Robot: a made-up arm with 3 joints. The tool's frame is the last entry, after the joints. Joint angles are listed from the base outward. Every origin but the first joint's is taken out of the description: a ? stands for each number. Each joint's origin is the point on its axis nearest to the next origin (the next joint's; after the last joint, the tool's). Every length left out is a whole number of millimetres.
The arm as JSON. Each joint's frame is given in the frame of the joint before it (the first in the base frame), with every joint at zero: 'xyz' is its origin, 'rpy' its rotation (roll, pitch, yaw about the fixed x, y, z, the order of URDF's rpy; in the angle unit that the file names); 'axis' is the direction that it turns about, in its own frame. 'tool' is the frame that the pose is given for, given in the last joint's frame.
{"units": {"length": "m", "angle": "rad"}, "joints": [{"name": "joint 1", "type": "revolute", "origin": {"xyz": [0.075, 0.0, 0.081], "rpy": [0.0, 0.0, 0.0]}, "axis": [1.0, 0.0, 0.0]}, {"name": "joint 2", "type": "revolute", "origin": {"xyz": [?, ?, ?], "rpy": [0.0, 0.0, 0.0]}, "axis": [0.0, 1.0, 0.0]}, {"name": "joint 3", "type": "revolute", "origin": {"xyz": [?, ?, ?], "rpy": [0.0, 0.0, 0.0]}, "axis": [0.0, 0.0, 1.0]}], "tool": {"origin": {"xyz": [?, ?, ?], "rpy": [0.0, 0.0, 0.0]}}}
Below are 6 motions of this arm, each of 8 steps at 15 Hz.
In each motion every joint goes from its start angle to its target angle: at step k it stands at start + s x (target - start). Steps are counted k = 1, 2, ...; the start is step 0. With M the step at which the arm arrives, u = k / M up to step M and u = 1 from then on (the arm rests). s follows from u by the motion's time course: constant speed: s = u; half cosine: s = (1 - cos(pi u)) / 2; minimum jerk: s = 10 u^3 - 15 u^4 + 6 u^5.
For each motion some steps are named. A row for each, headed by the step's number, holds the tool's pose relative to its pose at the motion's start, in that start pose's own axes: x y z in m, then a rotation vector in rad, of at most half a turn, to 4 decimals.
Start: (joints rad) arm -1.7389 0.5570 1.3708
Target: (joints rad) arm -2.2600 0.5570 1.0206
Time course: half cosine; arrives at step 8
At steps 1, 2, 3, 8:
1: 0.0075 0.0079 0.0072 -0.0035 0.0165 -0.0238
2: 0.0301 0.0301 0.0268 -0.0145 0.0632 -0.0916
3: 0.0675 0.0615 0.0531 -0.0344 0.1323 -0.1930
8: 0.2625 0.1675 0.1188 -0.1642 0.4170 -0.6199

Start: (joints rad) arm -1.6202 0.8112 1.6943
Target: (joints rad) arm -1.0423 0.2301 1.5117
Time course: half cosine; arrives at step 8
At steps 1, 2, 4, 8:
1: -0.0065 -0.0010 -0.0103 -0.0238 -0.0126 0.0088
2: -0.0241 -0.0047 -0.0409 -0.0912 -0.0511 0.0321
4: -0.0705 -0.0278 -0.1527 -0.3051 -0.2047 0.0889
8: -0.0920 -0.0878 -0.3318 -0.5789 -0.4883 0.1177

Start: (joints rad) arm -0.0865 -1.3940 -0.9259
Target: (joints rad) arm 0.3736 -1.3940 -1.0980
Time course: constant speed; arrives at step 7
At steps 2, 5, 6, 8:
2: 0.0026 -0.0080 -0.0026 0.0134 0.0188 -0.1786
5: 0.0064 -0.0229 -0.0068 0.0320 0.0484 -0.4464
6: 0.0074 -0.0286 -0.0084 0.0377 0.0587 -0.5357
8: 0.0083 -0.0349 -0.0100 0.0432 0.0691 -0.6249

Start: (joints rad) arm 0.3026 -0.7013 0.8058
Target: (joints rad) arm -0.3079 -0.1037 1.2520
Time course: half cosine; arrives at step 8
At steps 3, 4, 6, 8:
3: 0.0697 -0.0615 0.0891 0.0420 0.2372 0.2450
4: 0.1291 -0.0900 0.1378 0.0772 0.3893 0.3808
6: 0.2630 -0.1200 0.2060 0.1623 0.6785 0.5928
8: 0.3243 -0.1237 0.2239 0.2053 0.8003 0.6636

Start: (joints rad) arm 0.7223 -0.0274 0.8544
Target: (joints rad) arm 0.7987 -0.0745 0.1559
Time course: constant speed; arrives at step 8
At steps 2, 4, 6, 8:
2: 0.0156 0.0247 -0.0090 0.0056 -0.0218 -0.1753
4: 0.0355 0.0455 -0.0167 0.0150 -0.0425 -0.3507
6: 0.0591 0.0615 -0.0232 0.0281 -0.0620 -0.5263
8: 0.0854 0.0723 -0.0282 0.0449 -0.0798 -0.7019

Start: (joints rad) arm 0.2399 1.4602 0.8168
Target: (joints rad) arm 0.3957 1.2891 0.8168
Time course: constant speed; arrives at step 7
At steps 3, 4, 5, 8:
3: -0.0103 -0.0215 -0.0206 -0.0467 -0.0573 0.0661
4: -0.0133 -0.0292 -0.0277 -0.0615 -0.0772 0.0879
5: -0.0160 -0.0370 -0.0349 -0.0760 -0.0974 0.1097
8: -0.0207 -0.0534 -0.0498 -0.1037 -0.1391 0.1530

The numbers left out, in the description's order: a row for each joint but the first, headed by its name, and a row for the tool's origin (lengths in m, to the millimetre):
joint 2: 0.0 -0.3 0.073
joint 3: -0.049 0.0 0.211
tool: -0.16 0.108 0.0

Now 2 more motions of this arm.
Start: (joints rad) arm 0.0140 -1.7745 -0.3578
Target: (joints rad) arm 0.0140 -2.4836 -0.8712
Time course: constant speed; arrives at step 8
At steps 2, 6, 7, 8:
2: -0.0177 0.0073 -0.0280 0.0727 -0.1618 -0.1280
6: -0.0358 0.0193 -0.0767 0.2798 -0.4561 -0.3759
7: -0.0379 0.0211 -0.0868 0.3441 -0.5224 -0.4346
8: -0.0394 0.0224 -0.0960 0.4132 -0.5856 -0.4915

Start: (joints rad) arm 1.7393 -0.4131 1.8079
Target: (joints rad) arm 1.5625 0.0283 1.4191
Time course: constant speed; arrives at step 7
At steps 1, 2, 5, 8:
1: 0.0077 -0.0105 0.0185 0.0666 0.0098 -0.0461
2: 0.0165 -0.0219 0.0370 0.1326 0.0239 -0.0936
5: 0.0495 -0.0620 0.0909 0.3262 0.0914 -0.2430
8: 0.0769 -0.0939 0.1237 0.4496 0.1568 -0.3474

